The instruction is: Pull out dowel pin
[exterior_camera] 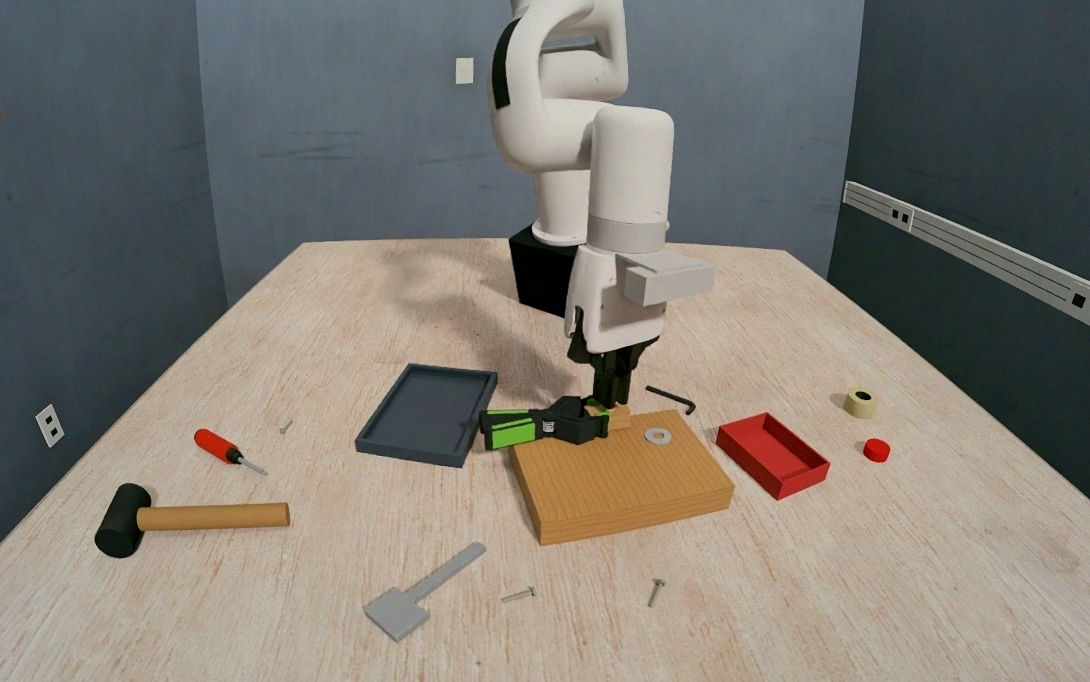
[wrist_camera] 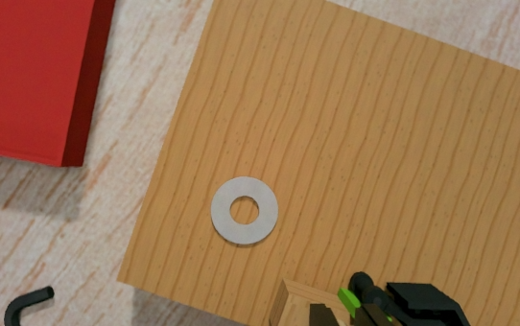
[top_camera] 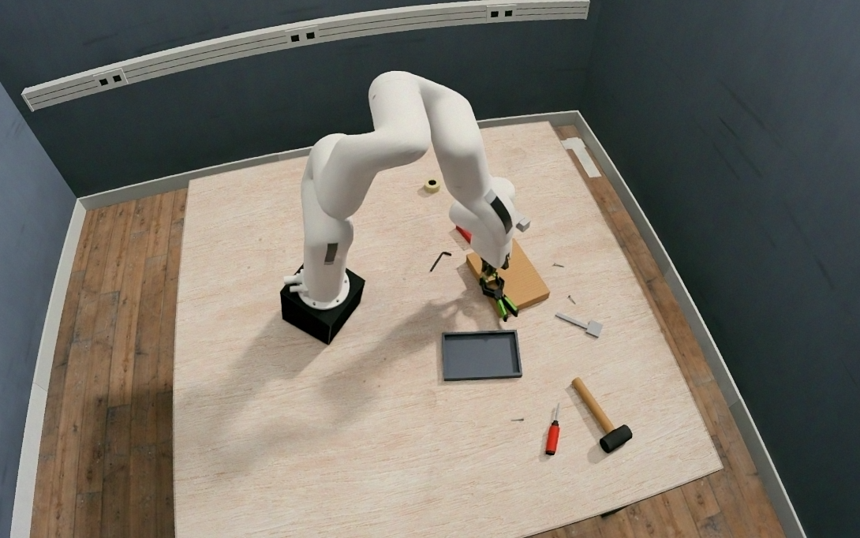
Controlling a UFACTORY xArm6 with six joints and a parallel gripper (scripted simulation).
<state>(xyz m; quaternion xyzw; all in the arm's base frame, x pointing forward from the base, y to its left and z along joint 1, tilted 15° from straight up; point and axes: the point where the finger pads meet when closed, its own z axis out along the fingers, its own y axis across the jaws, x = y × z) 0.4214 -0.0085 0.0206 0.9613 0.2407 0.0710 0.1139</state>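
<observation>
My gripper is now 2 cm above the dowel pin. The rest, counted from my hand: small wooden block (4 cm below); then hex key (12 cm to the left, 9 cm behind, 8 cm below); then washer (5 cm to the left, 5 cm below, 2 cm ahead).
</observation>
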